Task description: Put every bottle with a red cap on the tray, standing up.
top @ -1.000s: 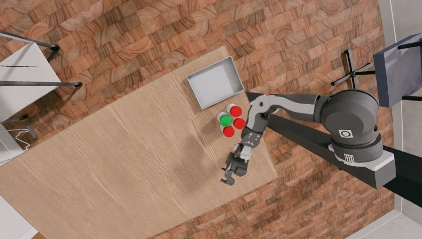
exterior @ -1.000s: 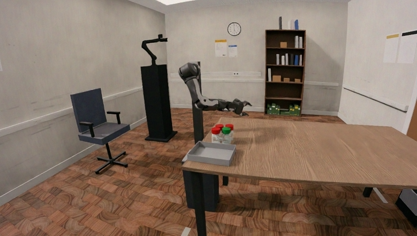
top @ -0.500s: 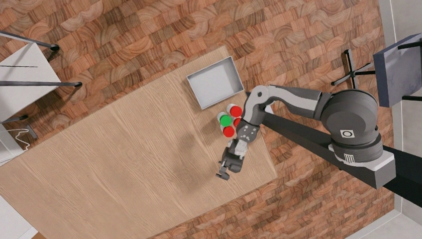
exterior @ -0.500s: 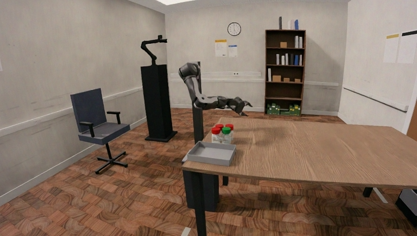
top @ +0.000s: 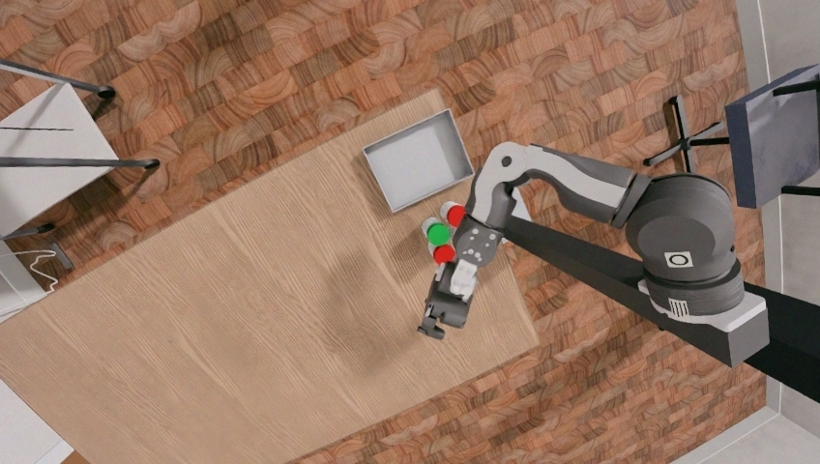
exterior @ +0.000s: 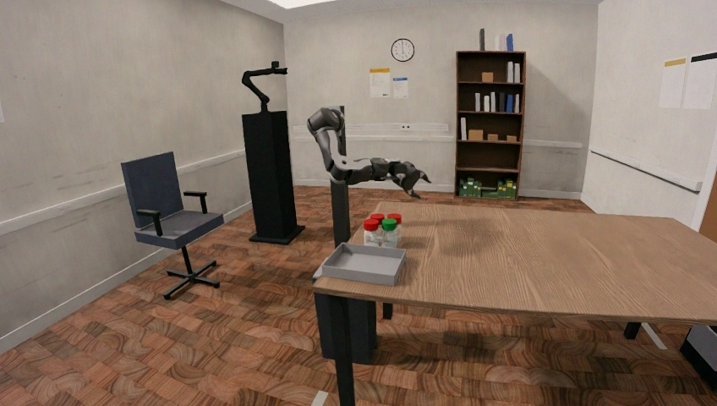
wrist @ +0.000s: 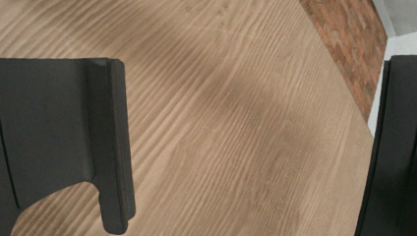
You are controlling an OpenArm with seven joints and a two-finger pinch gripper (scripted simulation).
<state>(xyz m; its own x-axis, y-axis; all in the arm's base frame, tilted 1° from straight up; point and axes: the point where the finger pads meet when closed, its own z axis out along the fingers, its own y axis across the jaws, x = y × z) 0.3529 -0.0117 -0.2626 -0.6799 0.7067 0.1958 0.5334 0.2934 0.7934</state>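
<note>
Right now my hand is 15 cm above the green-capped bottle, 13 cm to the left of it and 11 cm past it. The rest, counted from my hand: grey tray (31 cm to the right, 19 cm below, 16 cm behind).
</note>
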